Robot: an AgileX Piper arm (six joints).
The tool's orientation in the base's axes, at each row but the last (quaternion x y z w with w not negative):
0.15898, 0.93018, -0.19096, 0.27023
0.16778, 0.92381, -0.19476, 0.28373
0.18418, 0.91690, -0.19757, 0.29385
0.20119, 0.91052, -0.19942, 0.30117
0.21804, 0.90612, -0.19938, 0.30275
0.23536, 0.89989, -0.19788, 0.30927
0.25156, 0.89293, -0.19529, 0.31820
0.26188, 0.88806, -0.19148, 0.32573
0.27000, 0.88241, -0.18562, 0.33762
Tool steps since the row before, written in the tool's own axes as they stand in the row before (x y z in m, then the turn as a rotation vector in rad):
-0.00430, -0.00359, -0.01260, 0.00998, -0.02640, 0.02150
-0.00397, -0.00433, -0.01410, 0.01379, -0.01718, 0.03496
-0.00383, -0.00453, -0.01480, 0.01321, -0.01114, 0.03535
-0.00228, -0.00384, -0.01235, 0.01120, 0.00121, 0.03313
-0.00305, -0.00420, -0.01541, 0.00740, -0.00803, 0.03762
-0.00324, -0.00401, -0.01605, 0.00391, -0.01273, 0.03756
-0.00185, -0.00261, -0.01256, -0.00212, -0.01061, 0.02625
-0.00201, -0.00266, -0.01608, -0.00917, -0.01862, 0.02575
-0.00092, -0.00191, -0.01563, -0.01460, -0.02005, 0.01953
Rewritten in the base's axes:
-0.00355, 0.00158, 0.01323, -0.00905, -0.03070, -0.01530
-0.00518, 0.00187, 0.01425, -0.00198, -0.02807, -0.03026
-0.00605, 0.00225, 0.01458, 0.00139, -0.02322, -0.03174
-0.00597, 0.00220, 0.01149, 0.00784, -0.01227, -0.03182
-0.00708, 0.00330, 0.01426, 0.00789, -0.02316, -0.03059
-0.00737, 0.00383, 0.01467, 0.00773, -0.02799, -0.02729
-0.00616, 0.00371, 0.01078, 0.00767, -0.02250, -0.01552
-0.00795, 0.00543, 0.01330, 0.00730, -0.03097, -0.00902
-0.00832, 0.00615, 0.01191, 0.00676, -0.03083, -0.00066

